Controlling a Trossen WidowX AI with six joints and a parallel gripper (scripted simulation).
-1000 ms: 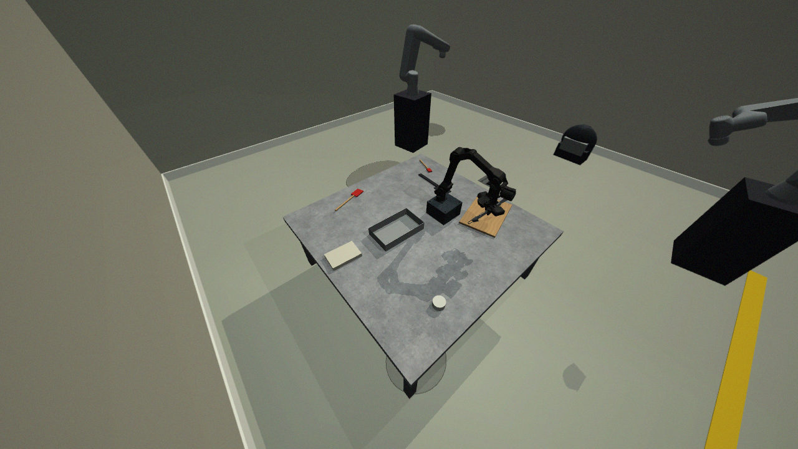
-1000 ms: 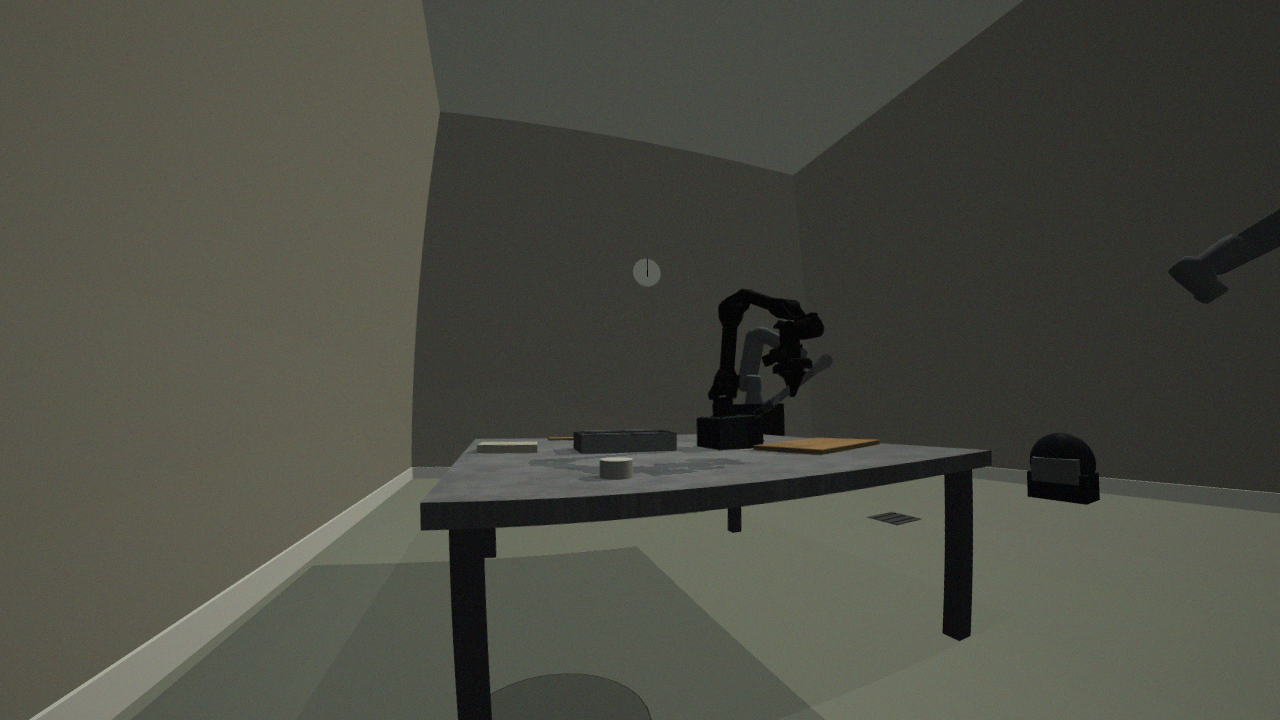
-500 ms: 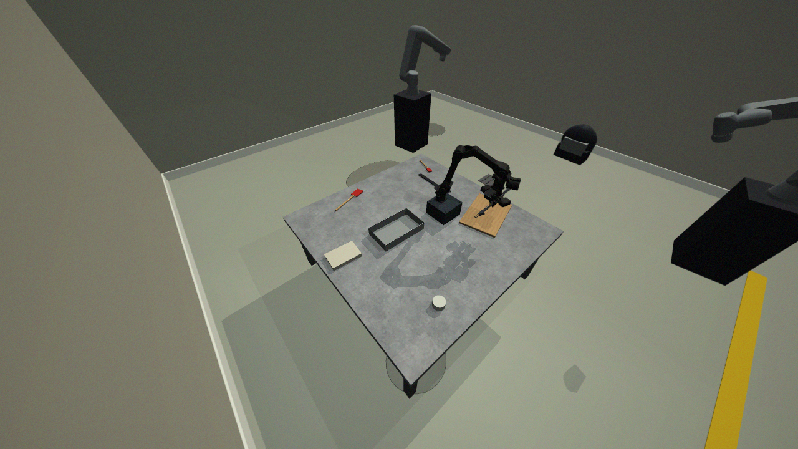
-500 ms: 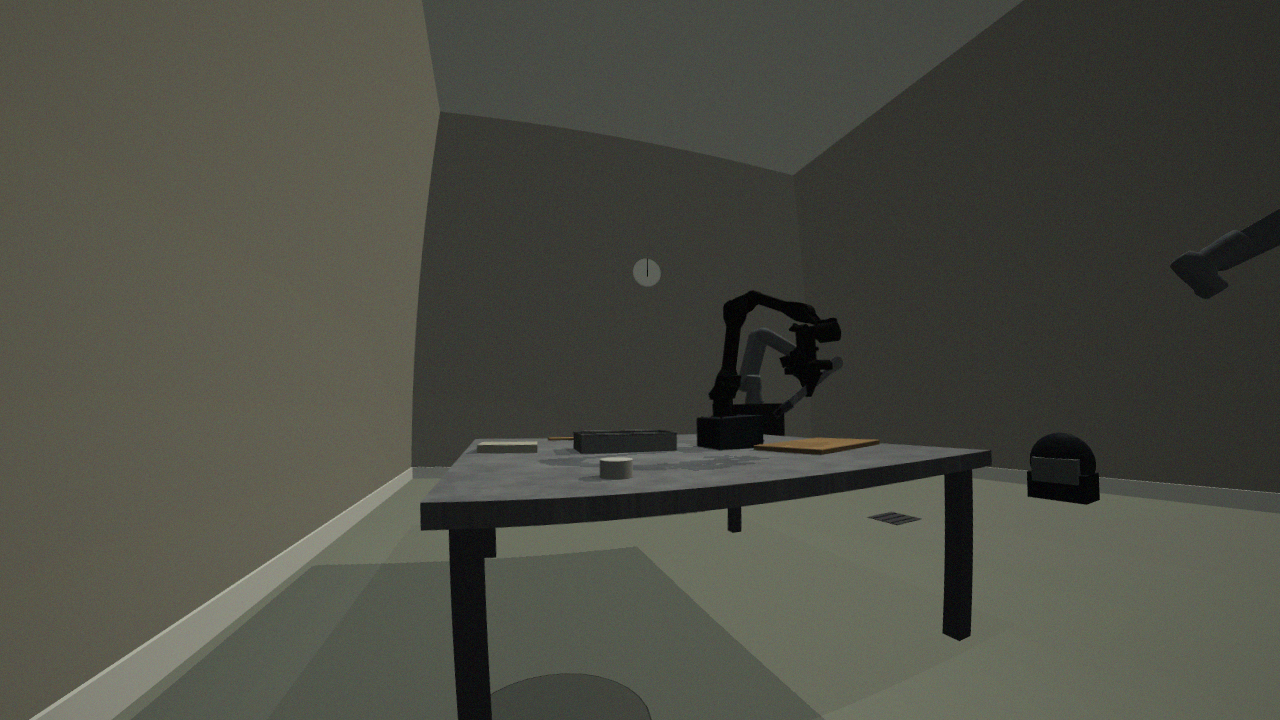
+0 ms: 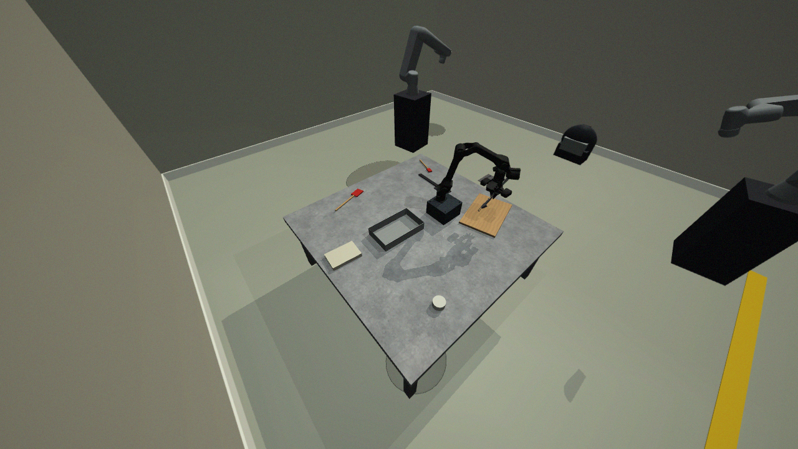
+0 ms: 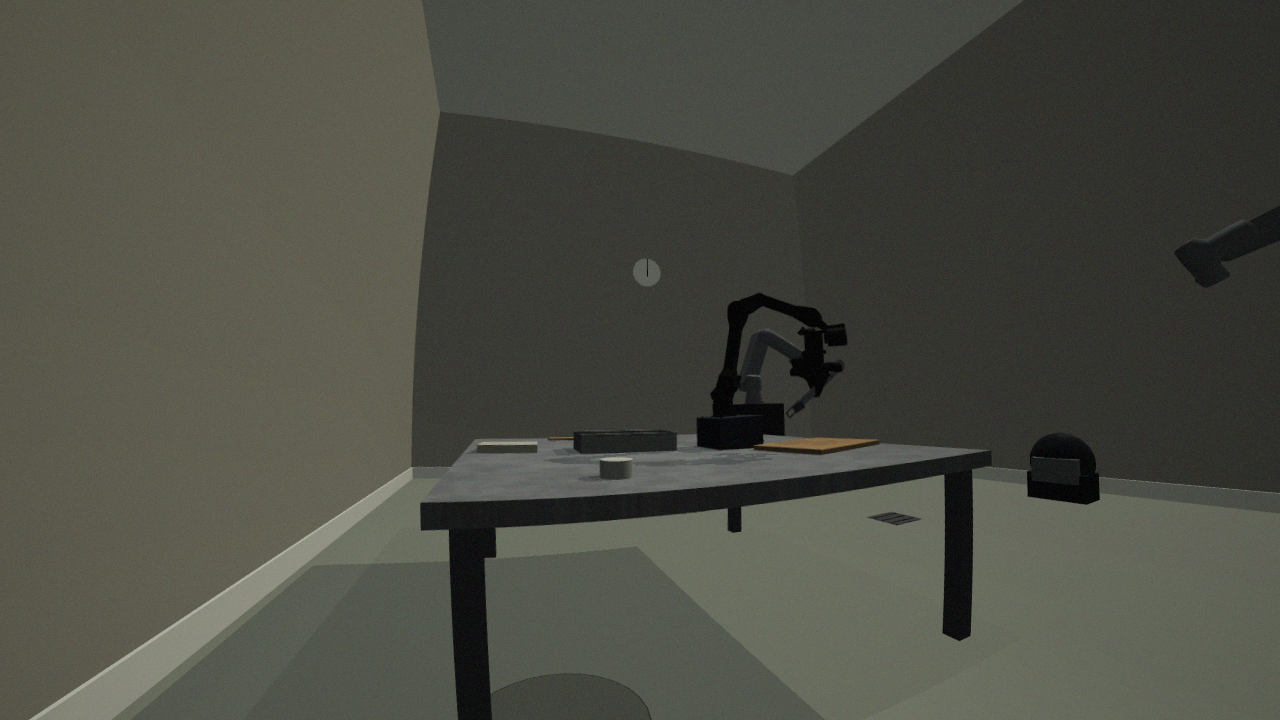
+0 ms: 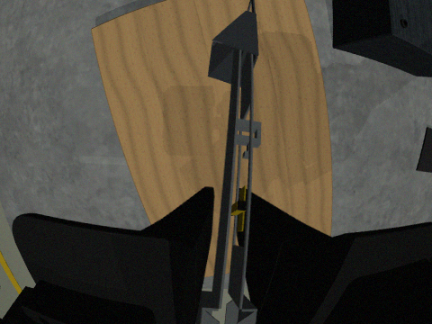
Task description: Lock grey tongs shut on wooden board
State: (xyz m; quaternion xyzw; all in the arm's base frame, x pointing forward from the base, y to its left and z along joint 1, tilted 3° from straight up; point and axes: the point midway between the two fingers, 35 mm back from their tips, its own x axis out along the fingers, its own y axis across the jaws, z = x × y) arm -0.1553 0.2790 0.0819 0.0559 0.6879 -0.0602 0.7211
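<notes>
Right now the yellow piece is 2 cm above my gripper tip and 1 cm ahead of it. Also, from my gripper tip: roasting tin (49 cm ahead, 37 cm to the right, 13 cm below); wooden board (15 cm below, 2 cm behind, 1 cm to the right); dark bar (47 cm to the right, 16 cm below, 8 cm behind).
</notes>
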